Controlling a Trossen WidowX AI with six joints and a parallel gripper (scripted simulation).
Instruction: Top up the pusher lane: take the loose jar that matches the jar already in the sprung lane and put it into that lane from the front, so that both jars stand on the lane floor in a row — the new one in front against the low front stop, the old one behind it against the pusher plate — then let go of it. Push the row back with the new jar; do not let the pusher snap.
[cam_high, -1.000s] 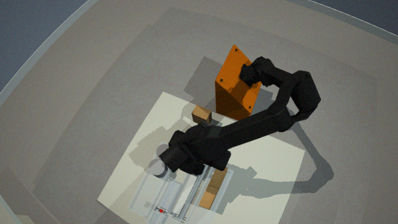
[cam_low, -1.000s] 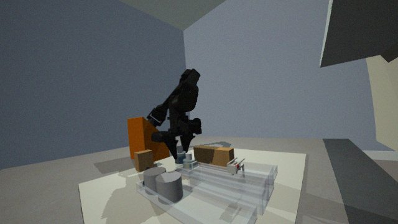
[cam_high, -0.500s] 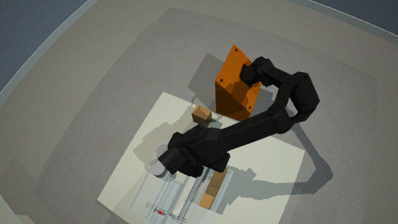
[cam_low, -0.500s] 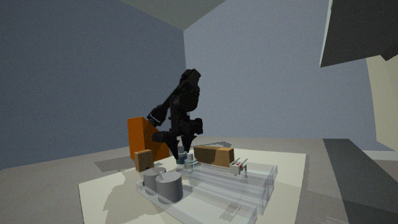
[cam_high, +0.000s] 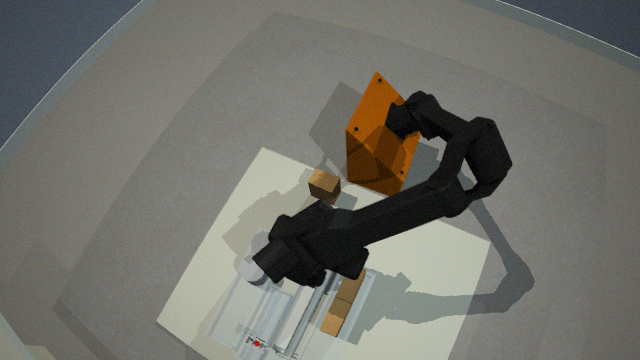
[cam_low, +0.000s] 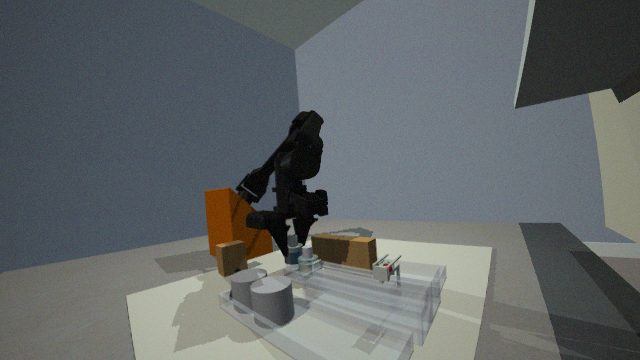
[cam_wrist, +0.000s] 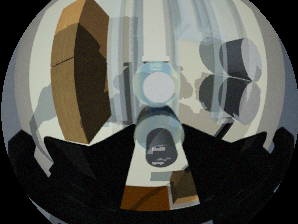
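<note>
Now: the clear sprung lane 16 cm ahead of my gripper tip, 4 cm to the right of it and 3 cm below it. From my gripper tip the other things lie so: brown box: 16 cm behind, 5 cm to the right, 2 cm below.
</note>
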